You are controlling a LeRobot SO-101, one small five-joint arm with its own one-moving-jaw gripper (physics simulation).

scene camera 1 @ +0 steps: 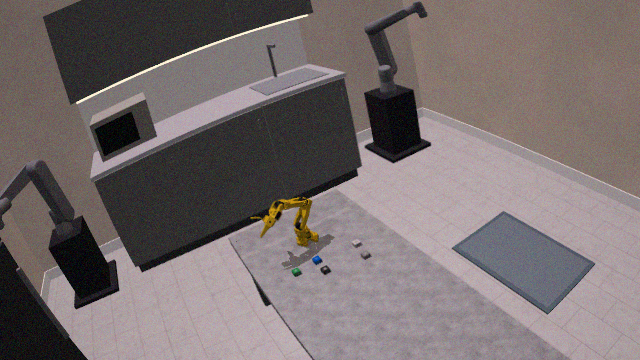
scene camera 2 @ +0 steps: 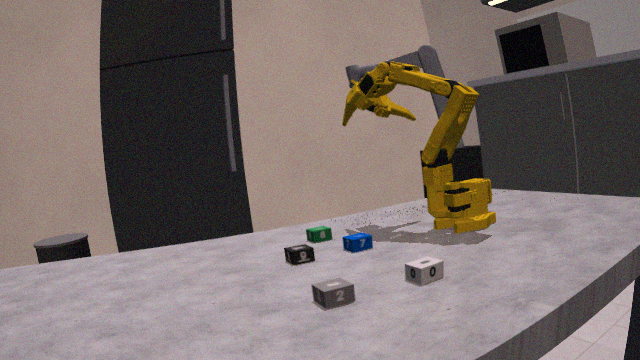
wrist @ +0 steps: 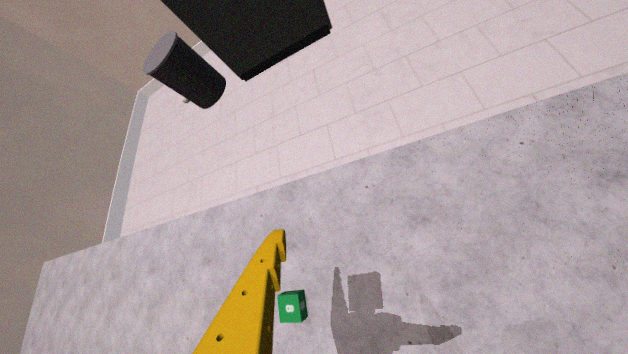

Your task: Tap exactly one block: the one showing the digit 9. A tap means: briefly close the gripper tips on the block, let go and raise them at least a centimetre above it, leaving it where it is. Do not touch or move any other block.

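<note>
The black block showing the digit 9 (scene camera 1: 325,270) (scene camera 2: 299,254) lies flat on the table, beside the blue block and the green block. It does not show in the wrist view. My gripper (scene camera 1: 257,227) (scene camera 2: 379,122) is wide open and empty, high above the table and well away from the black block. In the wrist view one notched yellow jaw shows; the moving jaw is out of the picture.
Other blocks stand apart: green (scene camera 1: 296,272) (scene camera 2: 319,234) (wrist: 292,307), its digit like 6 or 8; blue 7 (scene camera 1: 317,260) (scene camera 2: 358,242); white 0 (scene camera 1: 356,243) (scene camera 2: 424,271); grey 2 (scene camera 1: 365,255) (scene camera 2: 333,293). The table edge (wrist: 250,196) crosses the wrist view.
</note>
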